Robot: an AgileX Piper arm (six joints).
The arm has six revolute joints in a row. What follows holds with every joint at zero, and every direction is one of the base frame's. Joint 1 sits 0.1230 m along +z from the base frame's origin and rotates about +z. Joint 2 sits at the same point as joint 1 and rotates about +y. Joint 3 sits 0.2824 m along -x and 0.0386 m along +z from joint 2 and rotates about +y. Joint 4 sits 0.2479 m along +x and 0.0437 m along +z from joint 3 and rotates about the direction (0.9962, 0, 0.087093). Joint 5 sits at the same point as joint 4 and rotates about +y. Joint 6 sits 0.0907 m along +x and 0.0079 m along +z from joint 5 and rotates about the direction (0.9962, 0, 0.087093). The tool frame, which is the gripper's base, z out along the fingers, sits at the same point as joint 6; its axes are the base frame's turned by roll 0.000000, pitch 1.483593 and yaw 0.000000 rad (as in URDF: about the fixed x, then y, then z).
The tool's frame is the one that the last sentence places.
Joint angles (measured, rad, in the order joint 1, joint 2, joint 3, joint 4, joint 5, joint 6), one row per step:
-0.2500 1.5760 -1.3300 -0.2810 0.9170 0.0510
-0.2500 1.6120 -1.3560 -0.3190 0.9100 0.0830
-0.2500 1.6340 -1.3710 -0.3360 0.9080 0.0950
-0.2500 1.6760 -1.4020 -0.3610 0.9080 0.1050
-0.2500 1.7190 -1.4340 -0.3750 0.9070 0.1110
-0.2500 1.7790 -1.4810 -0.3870 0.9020 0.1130
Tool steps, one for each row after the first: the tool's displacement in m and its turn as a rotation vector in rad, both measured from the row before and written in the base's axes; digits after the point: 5 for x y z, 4 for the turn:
0.00893 -0.00486 -0.00349 -0.0222 0.0014 -0.0188
0.00525 -0.00250 -0.00277 -0.0101 0.0047 -0.0065
0.00994 -0.00428 -0.00524 -0.0172 0.0130 -0.0039
0.01029 -0.00357 -0.00601 -0.0085 0.0108 -0.0020
0.01471 -0.00447 -0.00858 -0.0082 0.0101 0.0026

